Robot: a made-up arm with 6 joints.
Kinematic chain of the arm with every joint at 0, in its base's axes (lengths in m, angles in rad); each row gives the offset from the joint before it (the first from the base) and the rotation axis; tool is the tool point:
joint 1: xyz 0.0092 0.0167 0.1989 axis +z
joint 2: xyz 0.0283 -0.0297 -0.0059 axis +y
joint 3: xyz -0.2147 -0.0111 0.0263 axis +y
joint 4: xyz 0.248 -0.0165 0.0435 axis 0.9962 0 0.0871
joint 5: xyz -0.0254 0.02 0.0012 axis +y
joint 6: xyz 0.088 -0.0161 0.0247 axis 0.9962 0 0.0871
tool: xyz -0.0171 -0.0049 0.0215
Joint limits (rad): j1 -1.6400..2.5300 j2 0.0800..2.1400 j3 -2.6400..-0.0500 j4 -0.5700..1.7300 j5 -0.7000..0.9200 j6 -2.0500..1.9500
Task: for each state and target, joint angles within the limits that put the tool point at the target. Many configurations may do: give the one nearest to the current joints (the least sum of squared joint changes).
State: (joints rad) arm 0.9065 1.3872 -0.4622 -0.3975 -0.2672 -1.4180
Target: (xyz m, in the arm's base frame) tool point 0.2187 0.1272 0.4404
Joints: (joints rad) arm 0.5632 1.0550 -0.9051 -0.2753 -0.3404 -1.3789
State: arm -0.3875 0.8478 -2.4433 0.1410 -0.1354 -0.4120
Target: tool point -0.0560 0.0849 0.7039
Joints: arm -1.2652 1.1444 -2.5987 -0.1098 0.0748 -0.5494
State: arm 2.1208 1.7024 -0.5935 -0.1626 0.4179 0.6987
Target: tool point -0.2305 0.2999 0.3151
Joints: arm 2.4582 1.6409 -1.1324 -0.1921 0.2732 0.6539
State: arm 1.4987 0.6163 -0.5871 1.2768 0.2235 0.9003
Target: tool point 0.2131 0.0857 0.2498
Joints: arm 0.7768 0.9488 -0.3506 1.2751 -0.0151 0.8422
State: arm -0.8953 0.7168 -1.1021 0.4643 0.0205 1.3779
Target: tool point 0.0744 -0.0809 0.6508
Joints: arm -0.2160 1.0005 -1.8575 0.3143 0.0402 1.3418
